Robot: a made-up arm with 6 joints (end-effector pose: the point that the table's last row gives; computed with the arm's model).
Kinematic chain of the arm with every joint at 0, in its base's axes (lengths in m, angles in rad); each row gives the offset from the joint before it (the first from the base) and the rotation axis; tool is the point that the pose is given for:
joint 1: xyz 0 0 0.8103 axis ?
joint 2: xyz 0.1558 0 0 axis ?
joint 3: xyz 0 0 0.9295 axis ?
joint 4: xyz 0 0 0.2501 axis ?
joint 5: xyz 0.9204 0 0 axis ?
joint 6: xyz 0.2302 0 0 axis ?
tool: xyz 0 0 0
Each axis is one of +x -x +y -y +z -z.
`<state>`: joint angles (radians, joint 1 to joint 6).
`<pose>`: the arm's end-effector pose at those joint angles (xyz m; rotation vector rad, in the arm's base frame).
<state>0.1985 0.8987 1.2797 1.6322 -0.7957 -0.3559</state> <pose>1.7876 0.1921 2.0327 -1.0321 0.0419 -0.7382</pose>
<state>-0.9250 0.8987 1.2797 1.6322 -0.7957 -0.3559</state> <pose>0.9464 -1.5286 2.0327 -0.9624 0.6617 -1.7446</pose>
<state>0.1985 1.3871 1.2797 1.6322 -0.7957 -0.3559</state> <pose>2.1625 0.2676 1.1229 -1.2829 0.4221 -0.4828</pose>
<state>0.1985 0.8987 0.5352 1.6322 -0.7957 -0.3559</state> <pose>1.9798 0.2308 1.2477 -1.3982 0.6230 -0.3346</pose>
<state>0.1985 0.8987 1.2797 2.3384 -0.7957 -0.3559</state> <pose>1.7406 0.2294 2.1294 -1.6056 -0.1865 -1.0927</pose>
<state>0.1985 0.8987 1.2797 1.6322 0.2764 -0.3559</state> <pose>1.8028 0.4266 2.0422 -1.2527 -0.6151 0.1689</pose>
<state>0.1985 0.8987 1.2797 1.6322 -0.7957 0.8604</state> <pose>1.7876 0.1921 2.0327 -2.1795 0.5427 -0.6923</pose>
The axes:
joint 1: +z
joint 2: +y
joint 3: -y
joint 4: -x
joint 5: -y
joint 6: -x

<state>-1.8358 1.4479 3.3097 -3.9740 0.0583 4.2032</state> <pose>-0.1259 -0.5019 1.9569 -1.7926 -1.0805 -1.3993</pose>
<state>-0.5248 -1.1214 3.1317 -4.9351 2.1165 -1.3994</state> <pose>-0.5731 0.5535 0.3660 1.9127 0.3023 0.7736</pose>
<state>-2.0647 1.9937 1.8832 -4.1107 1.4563 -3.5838</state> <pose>-0.7621 -1.8131 0.4443 2.1025 -0.1977 -0.9659</pose>
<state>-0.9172 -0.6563 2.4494 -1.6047 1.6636 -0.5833</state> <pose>-0.9836 0.9075 1.3368 -0.5058 1.1937 -2.1479</pose>
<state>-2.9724 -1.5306 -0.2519 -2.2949 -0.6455 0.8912</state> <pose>0.7886 0.0295 2.0036 -0.9270 -0.7630 -1.1794</pose>
